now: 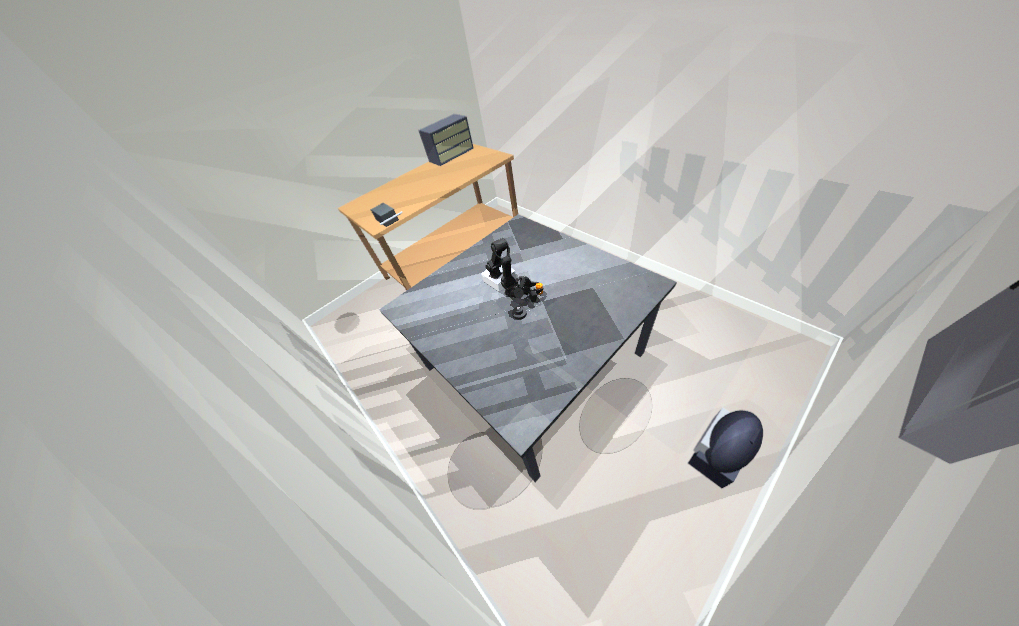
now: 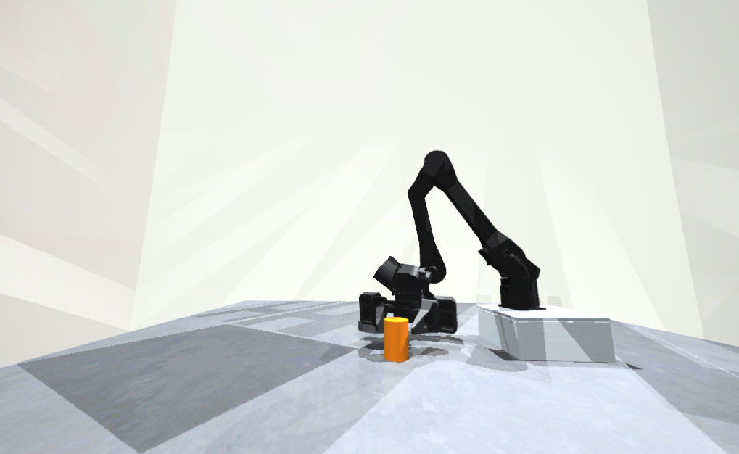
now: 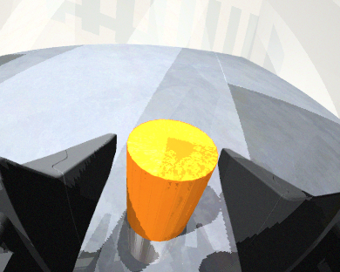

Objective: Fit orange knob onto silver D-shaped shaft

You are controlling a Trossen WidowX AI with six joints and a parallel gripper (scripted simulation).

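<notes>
My gripper tip is now 1 cm to the left of the orange knob and 1 cm past it. Also, from my gripper tip: round pedestal: 22 cm to the right, 2 cm below, 2 cm behind.
</notes>
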